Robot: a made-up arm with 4 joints.
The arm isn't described. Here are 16 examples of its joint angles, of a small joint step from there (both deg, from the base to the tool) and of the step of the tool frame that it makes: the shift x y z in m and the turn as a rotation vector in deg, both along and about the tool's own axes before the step.
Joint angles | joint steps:
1: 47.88 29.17 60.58 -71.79 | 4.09 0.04 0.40 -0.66
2: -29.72 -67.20 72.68 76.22 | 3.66 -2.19 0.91 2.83
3: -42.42 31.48 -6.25 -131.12 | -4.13 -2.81 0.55 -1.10
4: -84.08 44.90 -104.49 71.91 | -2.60 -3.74 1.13 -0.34
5: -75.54 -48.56 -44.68 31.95 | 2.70 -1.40 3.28 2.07
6: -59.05 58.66 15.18 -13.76 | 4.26 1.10 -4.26 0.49
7: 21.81 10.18 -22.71 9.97 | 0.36 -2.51 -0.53 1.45
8: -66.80 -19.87 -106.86 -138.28 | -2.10 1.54 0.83 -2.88
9: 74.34 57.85 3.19 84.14 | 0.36 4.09 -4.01 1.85
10: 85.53 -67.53 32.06 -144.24 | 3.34 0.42 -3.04 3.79
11: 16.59 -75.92 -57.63 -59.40 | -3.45 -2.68 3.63 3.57
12: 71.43 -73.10 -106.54 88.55 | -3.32 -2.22 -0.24 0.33
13: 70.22 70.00 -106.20 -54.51 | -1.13 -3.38 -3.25 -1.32
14: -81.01 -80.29 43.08 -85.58 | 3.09 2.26 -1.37 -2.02
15: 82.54 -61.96 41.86 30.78 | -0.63 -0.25 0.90 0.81
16: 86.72 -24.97 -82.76 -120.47 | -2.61 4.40 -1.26 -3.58
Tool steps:
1: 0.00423 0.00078 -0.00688 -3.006 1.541 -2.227
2: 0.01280 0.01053 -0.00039 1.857 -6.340 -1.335
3: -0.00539 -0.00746 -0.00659 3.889 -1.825 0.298
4: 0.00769 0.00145 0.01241 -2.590 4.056 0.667
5: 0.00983 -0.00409 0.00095 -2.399 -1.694 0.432
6: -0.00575 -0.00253 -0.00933 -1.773 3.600 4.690
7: -0.00076 -0.00533 0.00374 -2.108 -0.282 1.250
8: 0.00170 0.00645 0.00387 2.335 1.049 1.813
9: -0.00500 0.00821 0.00130 4.395 -1.416 -3.652
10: -0.00452 0.00583 -0.00317 -4.063 -5.935 -3.567
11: -0.00385 0.00941 -0.01011 5.288 -0.292 -1.948
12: -0.00292 0.01261 0.00386 -1.644 0.459 -3.003
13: -0.01355 -0.00260 0.00059 -2.705 4.679 1.777
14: -0.00513 0.00825 0.00153 -2.786 1.251 3.159
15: -0.00028 -0.00181 -0.00080 -1.027 -0.599 -0.976
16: 0.00748 0.00666 0.00774 0.760 -1.260 1.240
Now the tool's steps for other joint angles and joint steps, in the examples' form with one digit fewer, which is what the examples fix.
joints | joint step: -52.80 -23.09 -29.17 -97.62 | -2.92 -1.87 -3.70 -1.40
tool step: -0.0009 -0.0056 -0.0104 -0.67 2.22 -1.17
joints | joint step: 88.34 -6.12 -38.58 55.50 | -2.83 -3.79 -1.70 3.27
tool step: -0.0005 -0.0077 0.0130 -2.43 -1.68 1.90
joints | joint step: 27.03 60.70 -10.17 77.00 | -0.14 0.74 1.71 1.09
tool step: 0.0000 0.0018 -0.0013 -1.53 -1.35 -1.09
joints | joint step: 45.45 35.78 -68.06 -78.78 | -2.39 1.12 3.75 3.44
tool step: 0.0015 0.0039 0.0009 4.63 -5.67 -2.27
